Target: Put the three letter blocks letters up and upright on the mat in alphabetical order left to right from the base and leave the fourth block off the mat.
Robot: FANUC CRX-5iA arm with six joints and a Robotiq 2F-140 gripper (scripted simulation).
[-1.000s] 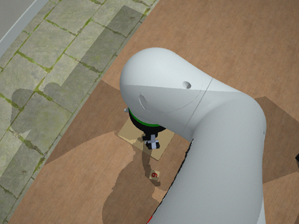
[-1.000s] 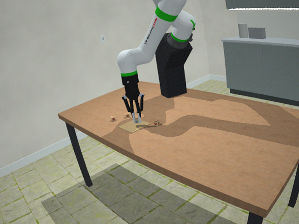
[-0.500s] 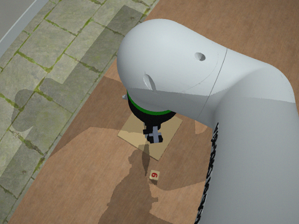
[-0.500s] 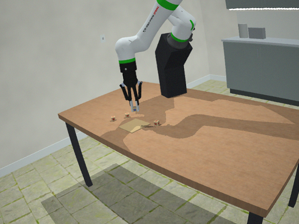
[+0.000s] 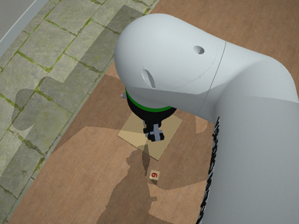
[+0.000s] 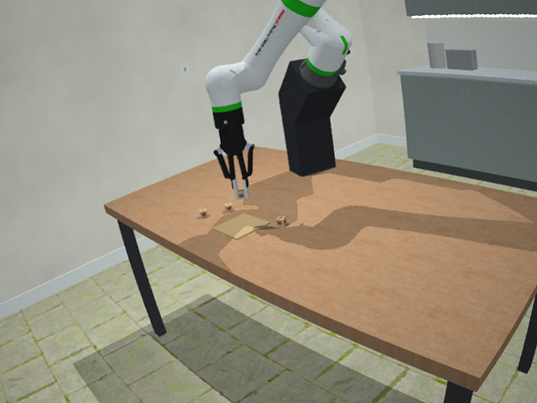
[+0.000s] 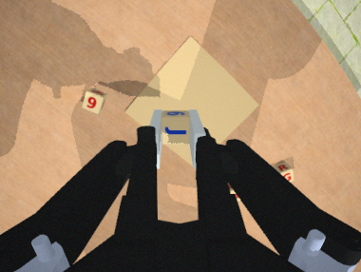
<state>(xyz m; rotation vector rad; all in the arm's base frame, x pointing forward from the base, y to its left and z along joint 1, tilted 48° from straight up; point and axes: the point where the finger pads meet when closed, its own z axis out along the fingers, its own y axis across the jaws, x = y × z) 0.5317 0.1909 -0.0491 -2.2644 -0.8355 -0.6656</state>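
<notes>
The tan mat is 1 cm ahead of my hand, 3 cm to the right of it and 14 cm below it. The rest, counted from my hand: red s block (4 cm behind, 18 cm to the right, 12 cm below); blue j block (2 cm below); red 9 block (8 cm behind, 8 cm to the left, 12 cm below).
</notes>
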